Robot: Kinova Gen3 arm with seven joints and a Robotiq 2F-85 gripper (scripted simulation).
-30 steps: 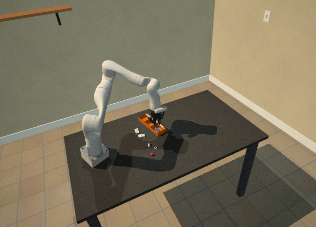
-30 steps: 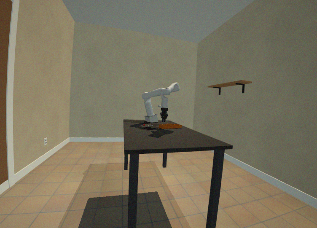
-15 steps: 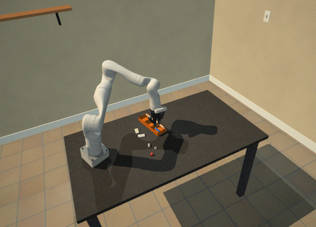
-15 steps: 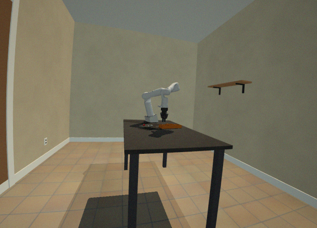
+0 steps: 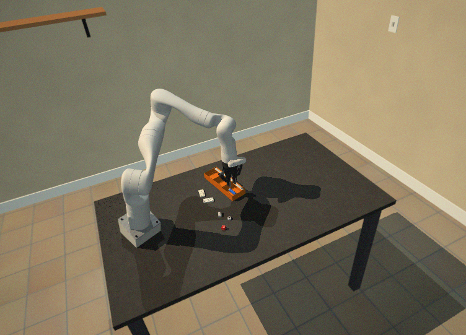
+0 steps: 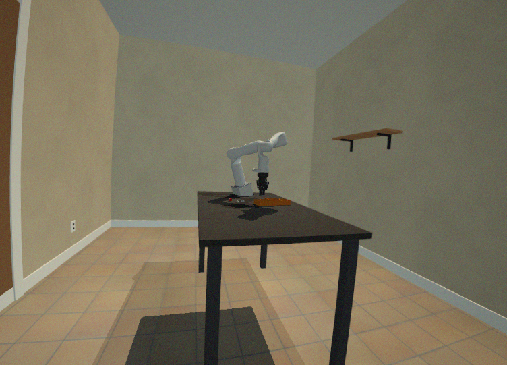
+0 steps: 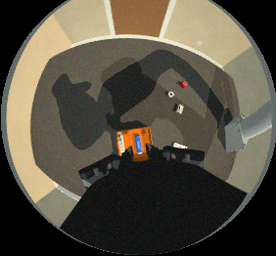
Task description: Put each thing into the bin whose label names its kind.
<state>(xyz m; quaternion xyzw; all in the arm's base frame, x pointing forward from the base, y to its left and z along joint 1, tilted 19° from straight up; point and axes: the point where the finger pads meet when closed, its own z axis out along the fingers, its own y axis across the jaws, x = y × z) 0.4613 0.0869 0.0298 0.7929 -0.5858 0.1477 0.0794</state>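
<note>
Right now the grey nut is 8 cm behind my hand, 15 cm to the right of it and 8 cm below it. Also, from my hand: blue cylinder 7 cm below; red die 13 cm behind, 20 cm to the right, 7 cm below.
</note>
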